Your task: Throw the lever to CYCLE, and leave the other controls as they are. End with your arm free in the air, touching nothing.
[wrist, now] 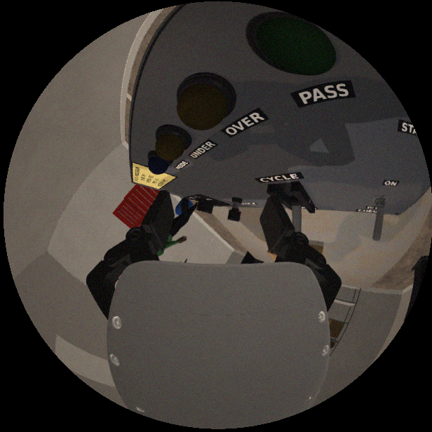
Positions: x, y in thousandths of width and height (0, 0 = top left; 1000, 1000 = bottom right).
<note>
In view: a dark grey control panel (517, 251).
</note>
